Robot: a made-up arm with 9 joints.
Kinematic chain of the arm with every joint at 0, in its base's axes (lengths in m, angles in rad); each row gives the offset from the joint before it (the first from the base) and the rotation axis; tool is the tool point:
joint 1: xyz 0 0 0.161 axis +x
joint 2: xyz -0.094 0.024 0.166 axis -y
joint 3: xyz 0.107 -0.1 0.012 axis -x
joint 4: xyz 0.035 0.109 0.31 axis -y
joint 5: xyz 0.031 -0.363 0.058 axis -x
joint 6: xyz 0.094 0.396 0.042 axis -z
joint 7: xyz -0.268 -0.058 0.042 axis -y
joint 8: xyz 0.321 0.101 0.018 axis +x
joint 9: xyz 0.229 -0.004 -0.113 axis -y
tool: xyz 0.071 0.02 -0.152
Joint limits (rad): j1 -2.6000..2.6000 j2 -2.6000..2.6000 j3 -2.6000..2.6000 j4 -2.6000..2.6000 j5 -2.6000..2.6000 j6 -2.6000..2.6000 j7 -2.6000..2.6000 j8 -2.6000..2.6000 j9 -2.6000..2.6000
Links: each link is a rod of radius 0.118 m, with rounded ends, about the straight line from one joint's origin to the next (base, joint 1, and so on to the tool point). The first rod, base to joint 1, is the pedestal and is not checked.
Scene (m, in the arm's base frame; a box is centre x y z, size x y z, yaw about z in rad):
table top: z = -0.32
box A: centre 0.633 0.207 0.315 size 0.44 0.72 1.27 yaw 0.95
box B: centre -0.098 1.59 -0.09 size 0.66 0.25 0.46 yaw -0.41
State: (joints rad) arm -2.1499 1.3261 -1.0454 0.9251 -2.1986 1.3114 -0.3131 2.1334 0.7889
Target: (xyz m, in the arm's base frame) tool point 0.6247 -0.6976 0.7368
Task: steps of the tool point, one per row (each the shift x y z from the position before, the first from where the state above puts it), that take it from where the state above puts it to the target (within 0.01 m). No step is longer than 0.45 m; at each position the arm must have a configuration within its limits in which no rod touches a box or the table.
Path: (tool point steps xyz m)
1: -0.0712 -0.0970 0.2824
2: -0.1005 -0.1855 0.2235
3: -0.1146 -0.2263 0.1292
4: 0.3205 -0.2325 0.1349
5: 0.3179 -0.2885 -0.0352
6: 0.2606 -0.2914 -0.2027
7: 0.1648 -0.2428 -0.3377

